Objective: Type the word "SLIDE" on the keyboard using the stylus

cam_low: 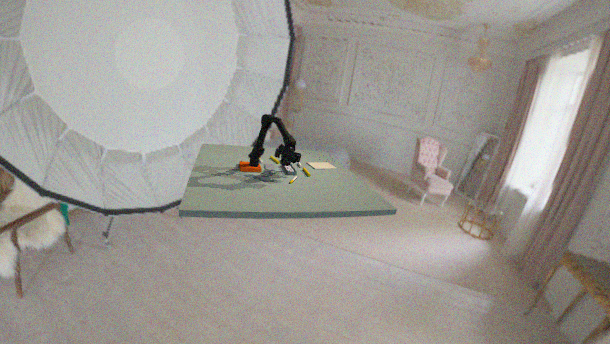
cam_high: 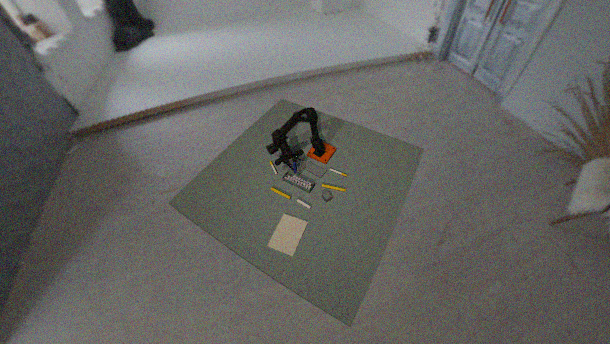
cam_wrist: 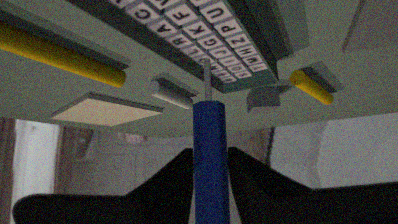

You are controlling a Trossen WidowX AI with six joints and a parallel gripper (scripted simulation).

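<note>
Now: gripper tip 12 cm short of the whitish cylinder, 16 cm to the right of it and 9 cm above it. From my gripper tip the other things lie so: grey block: 24 cm to the left, 9 cm below; blue stylus: 1 cm below; grey flat plate: 14 cm behind, 5 cm to the left, 10 cm below.
</note>
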